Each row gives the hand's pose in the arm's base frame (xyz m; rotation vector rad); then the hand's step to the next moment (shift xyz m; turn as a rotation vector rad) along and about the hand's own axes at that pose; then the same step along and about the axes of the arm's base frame.
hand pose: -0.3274 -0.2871 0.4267 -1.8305 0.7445 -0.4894
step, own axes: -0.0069 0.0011 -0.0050 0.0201 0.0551 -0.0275
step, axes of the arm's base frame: -0.0085 0.0011 0.0009 -0.0175 -0.0465 -0.0415
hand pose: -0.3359 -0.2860 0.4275 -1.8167 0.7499 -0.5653
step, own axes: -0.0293 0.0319 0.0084 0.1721 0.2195 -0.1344
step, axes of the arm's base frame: -0.0218 0.0182 -0.0337 -0.0229 -0.2676 -0.1540
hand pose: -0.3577 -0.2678 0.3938 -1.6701 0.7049 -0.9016
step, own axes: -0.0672 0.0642 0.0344 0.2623 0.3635 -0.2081
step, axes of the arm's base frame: -0.0082 0.0555 -0.0817 -0.0380 -0.4172 -0.2622
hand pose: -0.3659 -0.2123 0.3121 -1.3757 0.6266 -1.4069
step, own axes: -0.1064 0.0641 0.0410 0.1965 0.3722 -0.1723
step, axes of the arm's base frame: 0.0386 0.0854 -0.0913 -0.0137 -0.3510 -0.2889
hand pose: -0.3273 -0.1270 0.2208 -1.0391 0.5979 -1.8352
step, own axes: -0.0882 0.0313 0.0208 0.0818 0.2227 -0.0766
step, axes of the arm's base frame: 0.0526 0.0641 -0.0482 0.0224 -0.1777 -0.1734
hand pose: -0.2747 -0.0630 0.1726 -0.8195 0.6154 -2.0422
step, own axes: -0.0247 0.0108 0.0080 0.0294 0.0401 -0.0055
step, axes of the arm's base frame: 0.0224 0.0138 -0.0100 0.0036 -0.0453 -0.0209
